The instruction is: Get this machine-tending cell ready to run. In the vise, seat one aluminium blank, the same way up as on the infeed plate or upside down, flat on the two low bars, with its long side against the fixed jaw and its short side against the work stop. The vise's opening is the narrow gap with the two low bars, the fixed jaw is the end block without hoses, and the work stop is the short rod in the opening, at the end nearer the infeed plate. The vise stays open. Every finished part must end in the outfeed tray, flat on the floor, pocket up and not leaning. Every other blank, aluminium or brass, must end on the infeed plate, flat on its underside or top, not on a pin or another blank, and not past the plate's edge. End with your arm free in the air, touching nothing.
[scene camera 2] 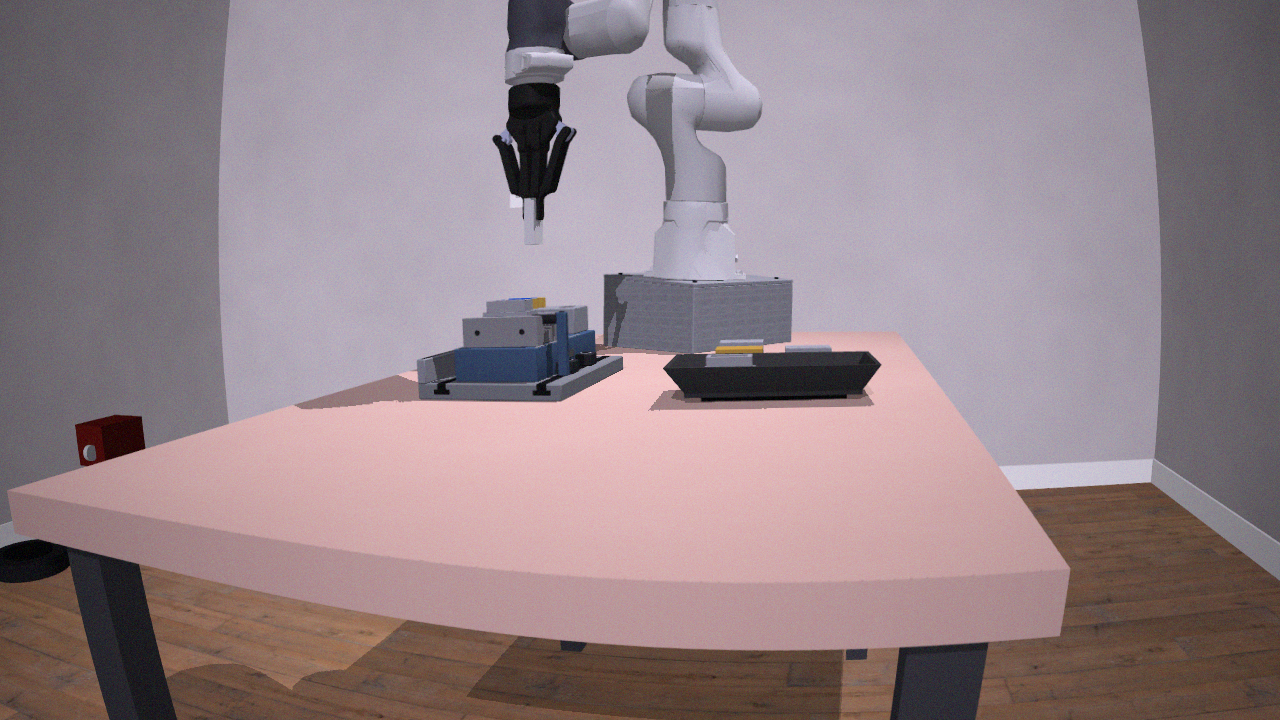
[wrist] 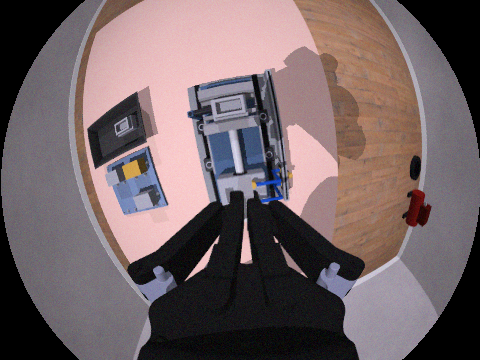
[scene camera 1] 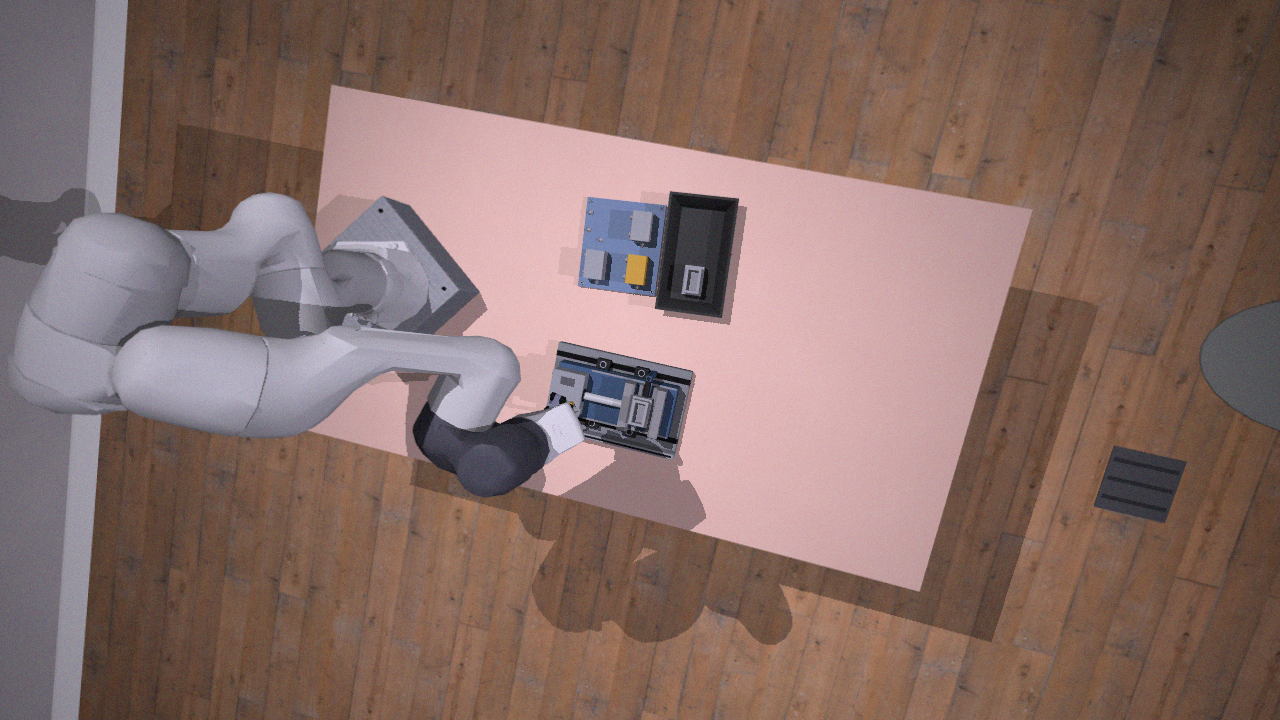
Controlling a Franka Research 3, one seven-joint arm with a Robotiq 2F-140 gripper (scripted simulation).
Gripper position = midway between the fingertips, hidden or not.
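Note:
A finished part (scene camera 2: 521, 307) is in the scene with a vise (scene camera 2: 484, 364), which appears in the wrist view (wrist: 249, 138) and in scene camera 1 (scene camera 1: 601, 384) as well. A cylinder (scene camera 1: 574, 394) is there too, visible also in the wrist view (wrist: 224, 181). The gripper (scene camera 2: 533, 244) can likewise be seen in the wrist view (wrist: 244, 186).

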